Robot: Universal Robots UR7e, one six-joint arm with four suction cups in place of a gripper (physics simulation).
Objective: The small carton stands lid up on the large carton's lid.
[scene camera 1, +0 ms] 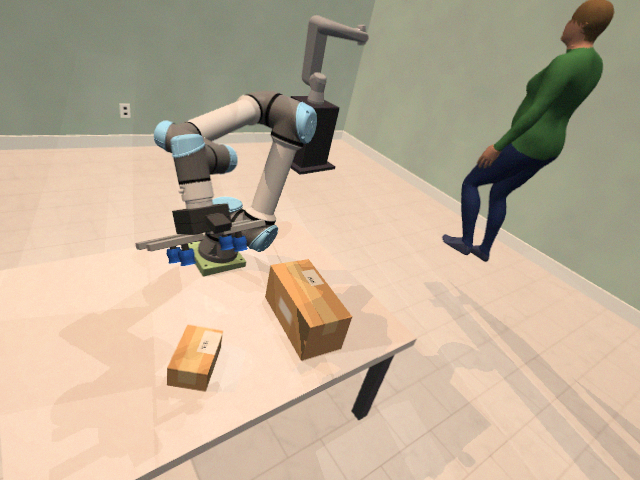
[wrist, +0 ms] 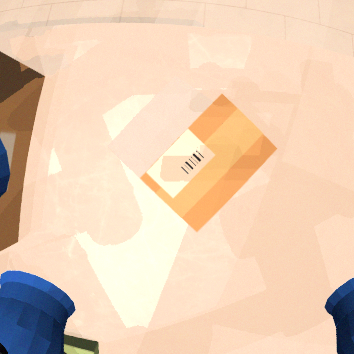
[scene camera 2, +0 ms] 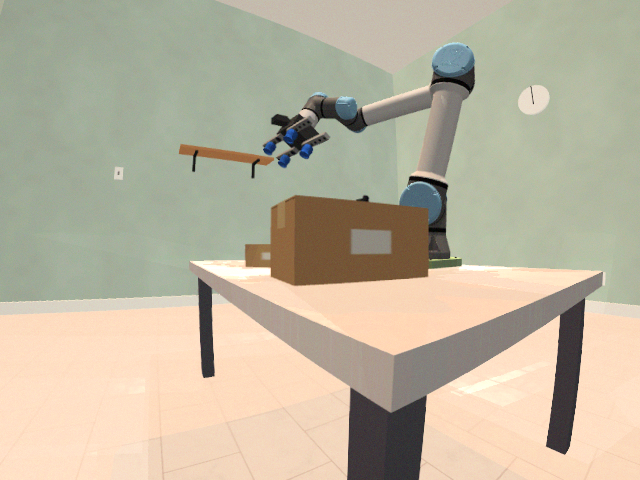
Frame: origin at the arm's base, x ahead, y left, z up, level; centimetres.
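Seen in the pictures: hand at its tool point: [scene camera 1: 209, 255] [wrist: 207, 251] [scene camera 2: 285, 153]; arm's base at its link origin: [scene camera 1: 218, 251].
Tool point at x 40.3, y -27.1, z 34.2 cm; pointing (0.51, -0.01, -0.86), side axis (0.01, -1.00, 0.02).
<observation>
Pixels of each thing's top centre, then the offset from my tool point to it. Level surfaces: height alone.
- small carton at its top centre: [wrist: 209, 162] [scene camera 1: 197, 348] [scene camera 2: 273, 244] dy -2.8, dx +2.0, dz -30.2 cm
- large carton at its top centre: [scene camera 2: 350, 207] [scene camera 1: 309, 289] dy +35.4, dx +3.8, dz -22.6 cm
- table at its surface level: dz -37.5 cm
The small carton [scene camera 1: 192, 357] [scene camera 2: 255, 255] [wrist: 232, 145] lies on the table with its labelled, taped lid up, near the middle of the wrist view. The large carton [scene camera 1: 316, 295] [scene camera 2: 330, 242] [wrist: 27, 112] stands apart from it on the table, its taped lid up with a label; in scene camera 2 it hides part of the small carton, and in the wrist view part of its side shows at the left edge. My gripper [scene camera 1: 206, 249] [scene camera 2: 287, 148] is open, its four blue cups hanging above the table with nothing on them, apart from both cartons.
The table [scene camera 1: 113, 304] [scene camera 2: 465, 304] [wrist: 165, 300] carries the arm's green base plate [scene camera 1: 223, 266] [scene camera 2: 447, 262] [wrist: 82, 346]. A second arm on a dark pedestal [scene camera 1: 318, 136] and a person [scene camera 1: 560, 103] are beyond it. A wall shelf [scene camera 2: 222, 153] shows in scene camera 2.
</observation>
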